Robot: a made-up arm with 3 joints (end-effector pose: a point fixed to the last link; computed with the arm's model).
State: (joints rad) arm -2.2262 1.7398 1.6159
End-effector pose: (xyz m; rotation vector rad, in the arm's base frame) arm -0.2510 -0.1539 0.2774 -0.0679 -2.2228 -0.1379
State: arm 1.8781 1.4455 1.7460
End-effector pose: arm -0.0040 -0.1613 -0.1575 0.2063 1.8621 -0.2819
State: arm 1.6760 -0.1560 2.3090
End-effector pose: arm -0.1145 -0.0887 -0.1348 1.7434 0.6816 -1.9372
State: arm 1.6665 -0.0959 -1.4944
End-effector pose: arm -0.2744 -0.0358 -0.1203 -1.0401 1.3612 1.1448
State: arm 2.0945 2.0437 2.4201
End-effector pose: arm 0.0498 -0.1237 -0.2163 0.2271 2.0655 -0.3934
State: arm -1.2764 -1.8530 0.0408
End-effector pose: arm -0.1073 0.1725 0.4440 1.5980 -0.8532 1.1853
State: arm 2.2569 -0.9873 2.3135
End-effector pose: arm -0.2337 0.0437 -0.0337 -1.3122 0.2210 2.7705
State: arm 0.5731 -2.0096 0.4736
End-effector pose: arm 0.3393 0.1157 0.1505 2.3975 0.2413 -0.7064
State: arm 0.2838 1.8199 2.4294
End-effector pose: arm 0.3150 -0.1545 0.2343 0.6053 0.2749 -0.0865
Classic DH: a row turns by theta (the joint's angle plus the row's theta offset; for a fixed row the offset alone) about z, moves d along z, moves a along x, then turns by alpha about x. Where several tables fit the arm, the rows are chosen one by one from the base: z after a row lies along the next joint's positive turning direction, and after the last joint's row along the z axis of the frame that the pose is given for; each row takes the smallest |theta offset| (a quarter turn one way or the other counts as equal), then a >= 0, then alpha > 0; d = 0 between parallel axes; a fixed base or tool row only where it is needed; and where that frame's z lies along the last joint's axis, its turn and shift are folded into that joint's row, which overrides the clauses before.
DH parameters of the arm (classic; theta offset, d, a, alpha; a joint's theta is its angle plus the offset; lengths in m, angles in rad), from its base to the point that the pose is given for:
base (fixed): 0 0.1269 0 -1.5708
joint 1: -1.5708 -0.0313 0.0675 1.5708
joint 2: 0.1268 0 -0.223 3.1416
joint 3: -1.444 0.2723 0.0931 -1.5708
tool (fixed): -1.5708 -0.0138 0 0

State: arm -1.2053 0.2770 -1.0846
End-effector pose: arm 0.3135 -0.1131 0.2985 -1.1827 -1.0046 -0.8137
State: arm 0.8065 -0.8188 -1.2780
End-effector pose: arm 0.0745 0.1883 -0.1789 -0.4339 0.7920 0.1851
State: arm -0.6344 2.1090 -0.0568
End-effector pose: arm 0.1389 -0.2704 0.3976 -2.0794 -0.3623 -0.6826
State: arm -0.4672 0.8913 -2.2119
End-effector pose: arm 0.2608 -0.3147 0.2144 -3.0199 -0.0138 -0.7186
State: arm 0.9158 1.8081 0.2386
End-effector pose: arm 0.2085 -0.2534 -0.0563 -1.4489 0.7150 0.7141
